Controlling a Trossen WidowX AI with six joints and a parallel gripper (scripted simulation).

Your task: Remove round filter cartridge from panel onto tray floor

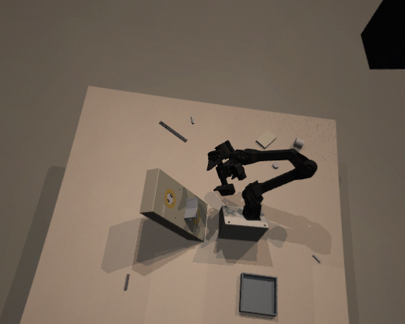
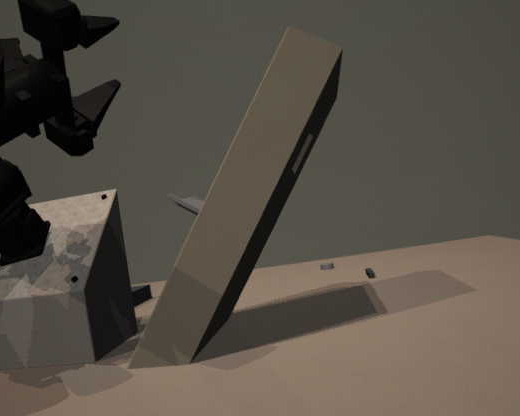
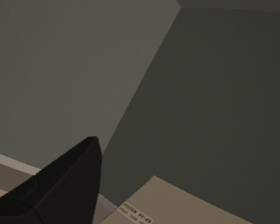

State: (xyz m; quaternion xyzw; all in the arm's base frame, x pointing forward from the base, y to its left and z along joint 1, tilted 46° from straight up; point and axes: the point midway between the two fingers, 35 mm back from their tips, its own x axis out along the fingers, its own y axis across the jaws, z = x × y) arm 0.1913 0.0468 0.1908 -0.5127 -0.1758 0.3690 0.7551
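Now: the round filter cartridge 17 cm ahead of my gripper tip, 13 cm below it and 3 cm to the left of it. From my gripper tip the other things lie so: grey shelf 22 cm below, 7 cm ahead, 4 cm to the left; then grey framed tray 37 cm to the left, 35 cm below, 22 cm behind; then service panel 20 cm below, 12 cm ahead, 3 cm to the left.
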